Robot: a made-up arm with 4 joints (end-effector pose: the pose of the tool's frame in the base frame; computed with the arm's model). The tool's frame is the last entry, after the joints.
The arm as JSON. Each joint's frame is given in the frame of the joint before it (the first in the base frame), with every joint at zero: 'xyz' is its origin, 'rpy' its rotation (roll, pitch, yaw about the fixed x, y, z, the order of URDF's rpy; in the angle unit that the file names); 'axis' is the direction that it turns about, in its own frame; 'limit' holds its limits. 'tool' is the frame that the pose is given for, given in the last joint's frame.
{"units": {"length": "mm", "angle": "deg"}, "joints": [
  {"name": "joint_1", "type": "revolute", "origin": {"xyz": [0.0, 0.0, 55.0], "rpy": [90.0, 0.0, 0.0]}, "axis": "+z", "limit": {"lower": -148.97, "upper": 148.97}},
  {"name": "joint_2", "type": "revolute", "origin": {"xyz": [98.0, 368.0, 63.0], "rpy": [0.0, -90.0, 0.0]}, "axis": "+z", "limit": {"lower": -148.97, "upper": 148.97}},
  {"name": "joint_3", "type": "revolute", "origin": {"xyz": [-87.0, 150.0, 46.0], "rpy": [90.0, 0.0, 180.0]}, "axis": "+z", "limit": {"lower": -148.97, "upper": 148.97}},
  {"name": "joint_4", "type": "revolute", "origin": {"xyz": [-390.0, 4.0, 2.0], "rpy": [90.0, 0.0, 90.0]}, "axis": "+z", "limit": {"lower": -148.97, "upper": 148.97}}
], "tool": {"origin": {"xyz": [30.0, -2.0, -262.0], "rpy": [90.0, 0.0, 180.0]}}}
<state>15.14 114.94 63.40 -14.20</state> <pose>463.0 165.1 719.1 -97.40 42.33 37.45</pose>
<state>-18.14 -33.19 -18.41 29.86</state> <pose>-105.5 -590.1 321.7 35.79 51.56 -14.95</pose>
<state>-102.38 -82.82 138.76 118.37</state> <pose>844.3 -168.1 -617.1 18.53 64.50 101.32</pose>
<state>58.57 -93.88 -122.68 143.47</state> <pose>-928.7 -262.7 28.4 -83.86 -111.70 -73.78</pose>
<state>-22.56 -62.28 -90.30 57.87</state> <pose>-343.3 -167.0 792.3 84.05 105.89 -73.93</pose>
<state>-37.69 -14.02 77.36 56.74</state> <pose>858.7 -180.6 48.7 -1.16 69.15 83.96</pose>
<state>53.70 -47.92 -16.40 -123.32</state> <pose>-111.4 -521.6 -10.2 43.77 -154.56 -57.61</pose>
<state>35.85 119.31 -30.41 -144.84</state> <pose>-635.0 294.0 491.0 93.28 76.66 -94.77</pose>
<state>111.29 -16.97 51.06 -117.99</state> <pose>-576.0 -399.8 438.6 -22.56 112.18 -59.72</pose>
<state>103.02 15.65 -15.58 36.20</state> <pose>-622.3 -531.0 -244.3 9.66 -68.09 -21.22</pose>
